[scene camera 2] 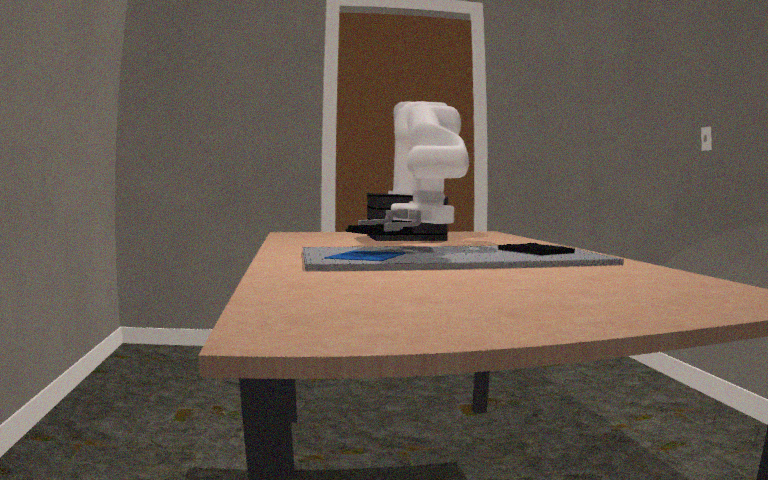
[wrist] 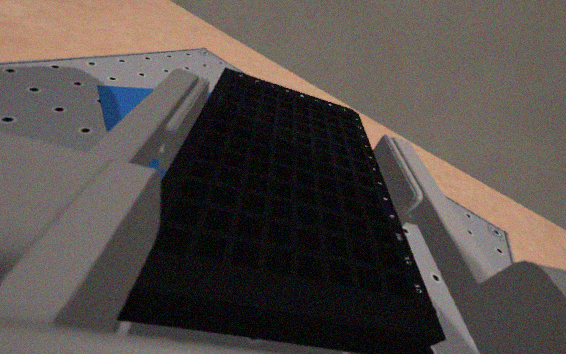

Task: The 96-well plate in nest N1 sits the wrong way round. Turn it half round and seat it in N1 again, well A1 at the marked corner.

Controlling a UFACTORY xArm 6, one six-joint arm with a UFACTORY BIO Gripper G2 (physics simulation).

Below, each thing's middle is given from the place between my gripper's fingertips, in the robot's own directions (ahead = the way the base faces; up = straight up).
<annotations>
The flat blue pad (wrist: 117, 102) is 6 cm below my hand, 4 cm ahead of it and 3 cm to the right of it. Also, from my hand: black 96-well plate (wrist: 275, 221) 2 cm to the left, 1 cm below, 1 cm behind.
</annotations>
